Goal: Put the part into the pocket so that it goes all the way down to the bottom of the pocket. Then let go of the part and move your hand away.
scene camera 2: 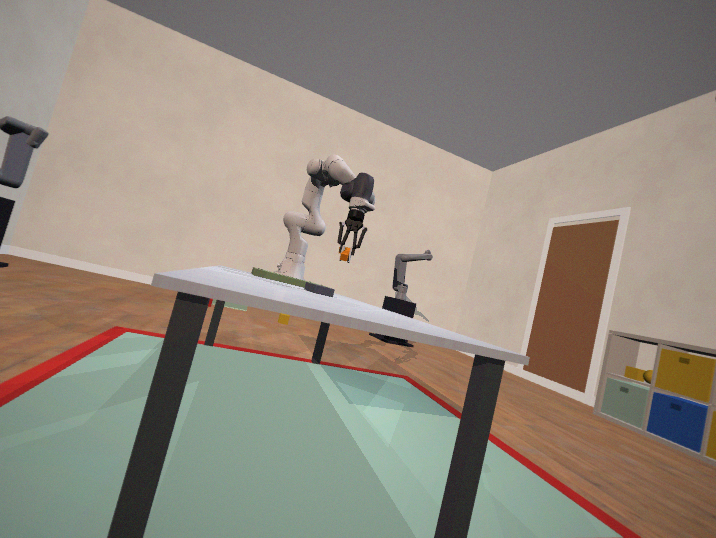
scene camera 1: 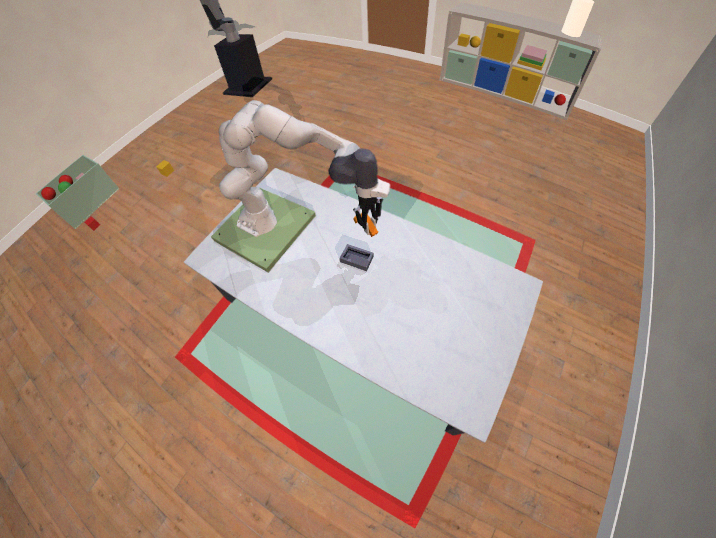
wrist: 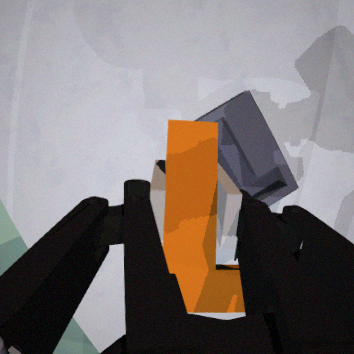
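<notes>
The orange L-shaped part (scene camera 1: 371, 226) (scene camera 2: 344, 254) (wrist: 191, 175) is held above the table. My gripper (scene camera 1: 366, 220) (scene camera 2: 349, 251) (wrist: 185, 181) is shut on the part's long arm, and the short foot of the L points right near the bottom of the wrist view. The dark grey block with the pocket (scene camera 1: 356, 258) (scene camera 2: 319, 289) (wrist: 260, 135) lies on the table, below and apart from the part. In the wrist view it is turned relative to the part, and the part hides its left side and some of the pocket.
The white table (scene camera 1: 416, 312) (scene camera 2: 399, 323) carries the arm's green base plate (scene camera 1: 277, 248) (scene camera 2: 277, 276), to the left of the block in scene camera 1. A red-edged green mat (scene camera 1: 300, 370) (scene camera 2: 277, 451) lies under the table.
</notes>
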